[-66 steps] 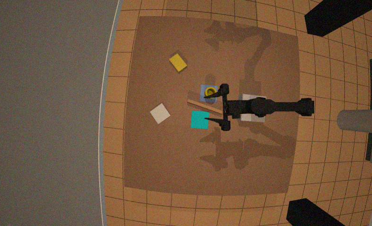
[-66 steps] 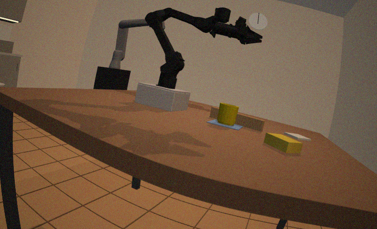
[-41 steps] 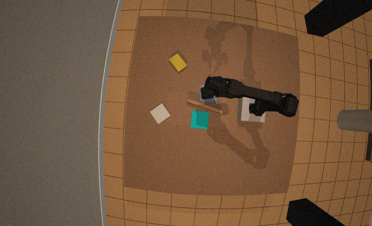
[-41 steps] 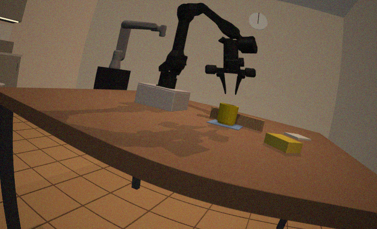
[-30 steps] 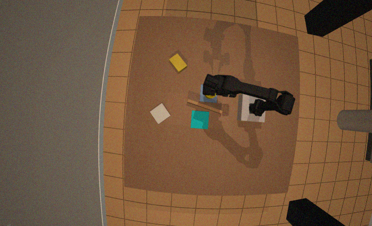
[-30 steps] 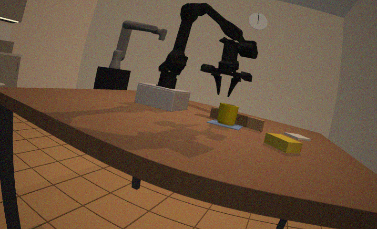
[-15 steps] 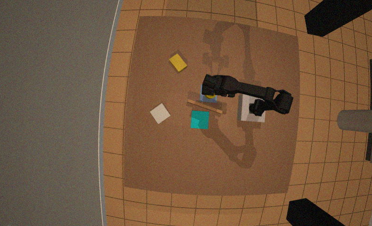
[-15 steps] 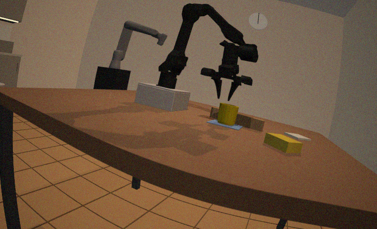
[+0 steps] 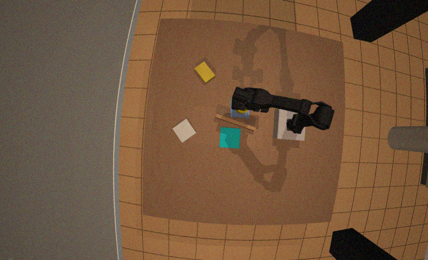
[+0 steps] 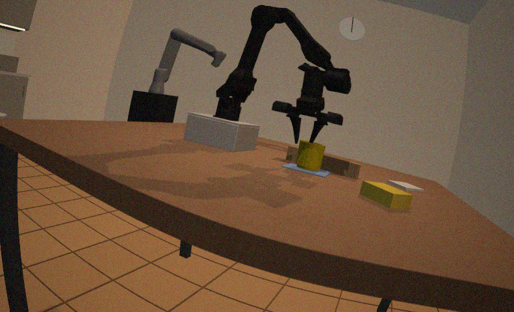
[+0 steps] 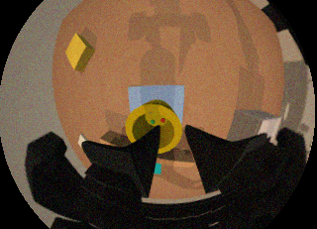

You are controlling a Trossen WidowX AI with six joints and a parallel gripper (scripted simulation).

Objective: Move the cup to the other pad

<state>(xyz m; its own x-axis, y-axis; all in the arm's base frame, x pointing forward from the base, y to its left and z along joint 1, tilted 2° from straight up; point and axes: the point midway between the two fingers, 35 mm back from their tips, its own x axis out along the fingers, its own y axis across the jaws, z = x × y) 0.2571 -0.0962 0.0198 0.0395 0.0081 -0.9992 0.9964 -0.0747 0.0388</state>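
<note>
Right now my gripper tip is 2 cm short of the yellow cup and 2 cm above it. From my gripper tip the other things lie so: blue pad (3 cm ahead, 7 cm below); teal pad (9 cm ahead, 17 cm to the left, 7 cm below); low wooden bar (6 cm ahead, 8 cm to the left, 5 cm below).
</note>
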